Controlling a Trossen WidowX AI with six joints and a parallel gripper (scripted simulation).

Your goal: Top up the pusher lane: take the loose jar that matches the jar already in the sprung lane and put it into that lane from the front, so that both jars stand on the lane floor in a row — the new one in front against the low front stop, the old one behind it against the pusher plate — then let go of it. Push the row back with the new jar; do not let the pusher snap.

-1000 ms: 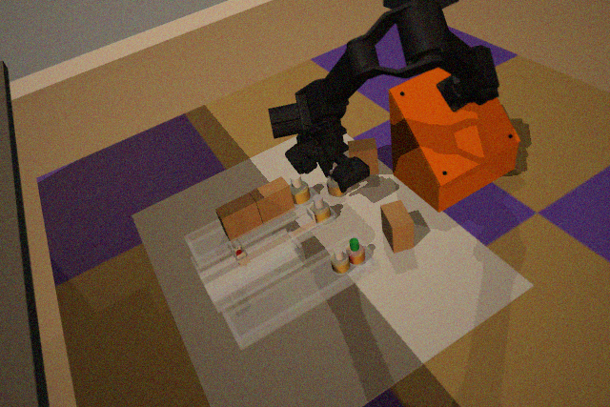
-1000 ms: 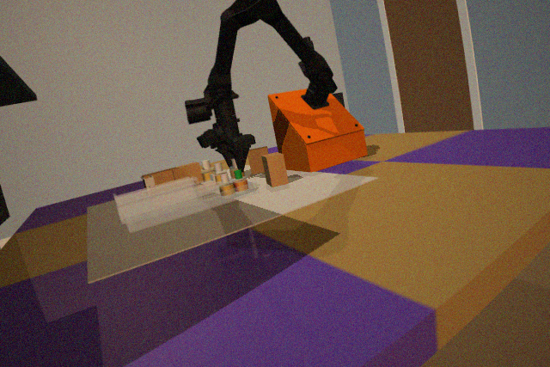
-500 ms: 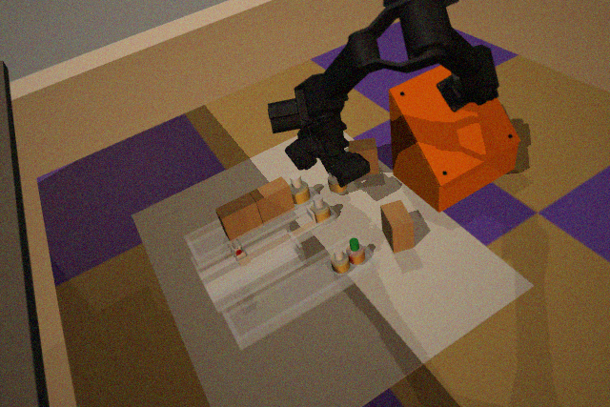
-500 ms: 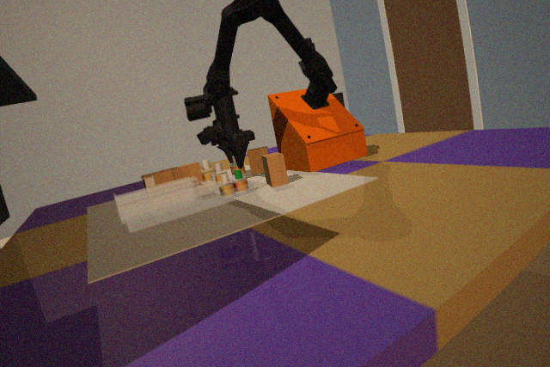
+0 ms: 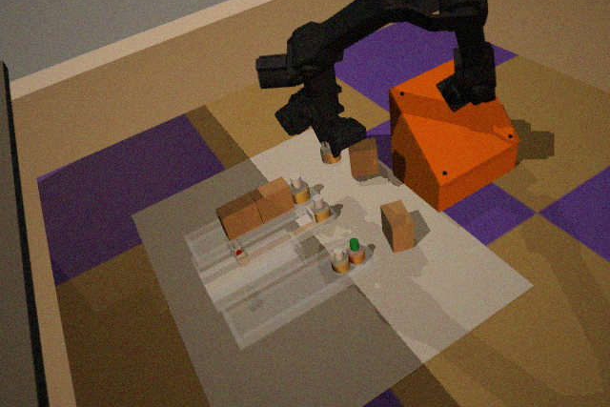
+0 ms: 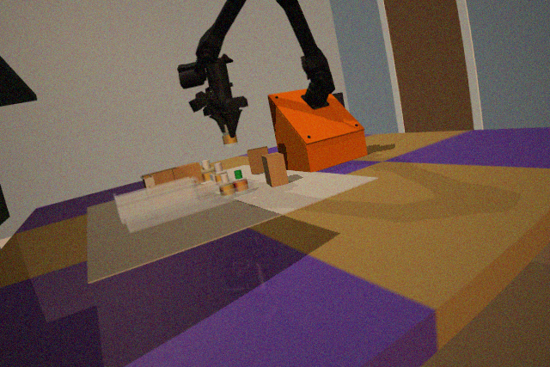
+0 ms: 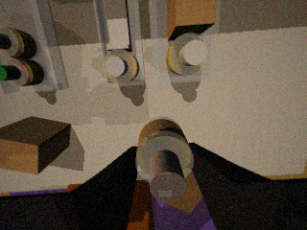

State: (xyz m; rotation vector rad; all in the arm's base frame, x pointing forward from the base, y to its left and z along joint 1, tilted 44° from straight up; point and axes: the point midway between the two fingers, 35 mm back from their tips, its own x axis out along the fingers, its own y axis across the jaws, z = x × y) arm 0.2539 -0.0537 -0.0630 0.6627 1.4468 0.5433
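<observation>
The clear lane rack is 22 cm ahead of my gripper tip, 10 cm below it and 5 cm to the left of it. From my gripper tip the other things lie so: red mark (25 cm ahead, 6 cm to the left, 5 cm below).
</observation>
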